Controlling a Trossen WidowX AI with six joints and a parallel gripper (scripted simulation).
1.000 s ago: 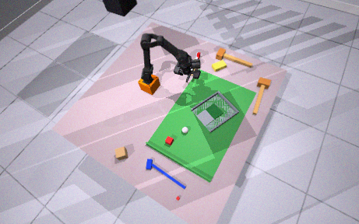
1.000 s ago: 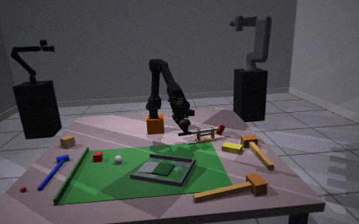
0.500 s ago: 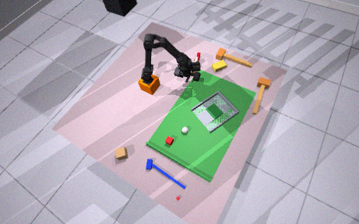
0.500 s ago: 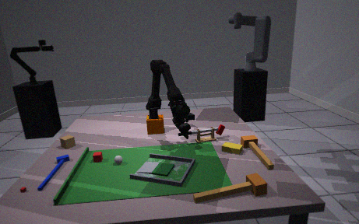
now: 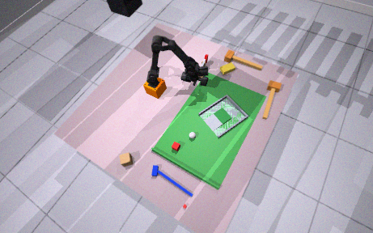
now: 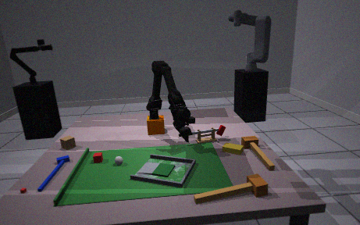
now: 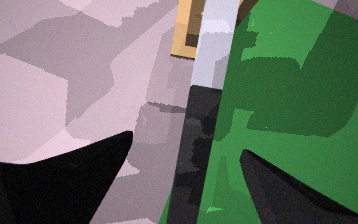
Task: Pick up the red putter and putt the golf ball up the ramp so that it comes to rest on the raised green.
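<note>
Right now the wooden stand is 130 mm to the left of my gripper tip and 20 mm behind it. Also, from my gripper tip: white golf ball: 370 mm to the right, 180 mm ahead, 10 mm below; then yellow block: 240 mm to the left, 140 mm ahead, 20 mm below; then green mat: 240 mm ahead, 220 mm to the right, 30 mm below.
</note>
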